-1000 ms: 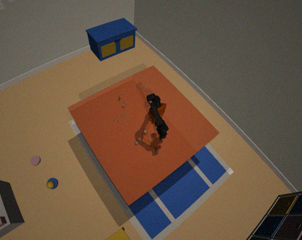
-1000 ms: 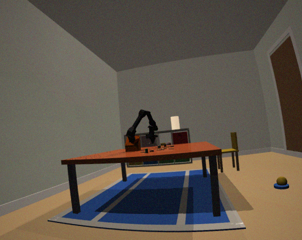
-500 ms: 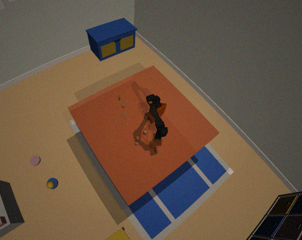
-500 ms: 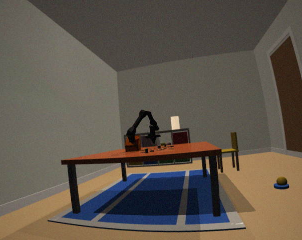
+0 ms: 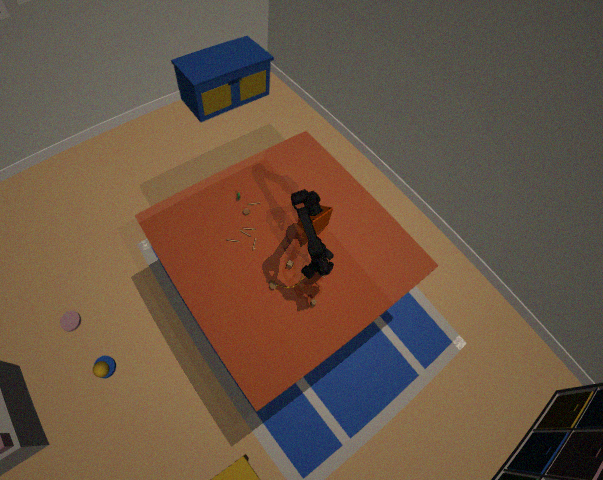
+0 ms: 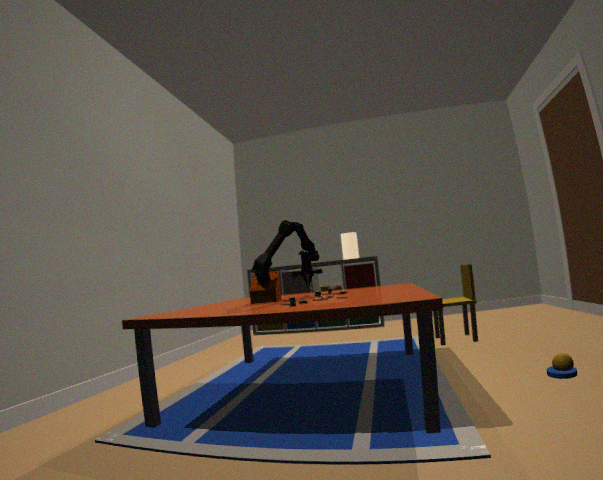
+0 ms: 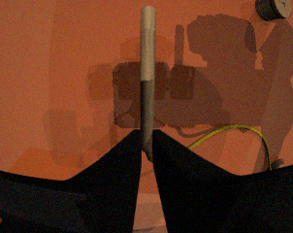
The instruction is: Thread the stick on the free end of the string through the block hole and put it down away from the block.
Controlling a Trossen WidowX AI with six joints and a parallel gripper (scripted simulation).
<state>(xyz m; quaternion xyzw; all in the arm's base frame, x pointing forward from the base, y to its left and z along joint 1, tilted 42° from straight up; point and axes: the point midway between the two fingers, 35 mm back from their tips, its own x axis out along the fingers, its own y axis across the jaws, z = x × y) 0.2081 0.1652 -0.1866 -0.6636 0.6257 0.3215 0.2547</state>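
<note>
Right now the thin wooden stick is 2 cm to the left of my gripper tip. Also, from my gripper tip: green object (66 cm to the right, 4 cm below, 4 cm ahead); then wooden block (12 cm to the right, 7 cm ahead, 4 cm below).
</note>
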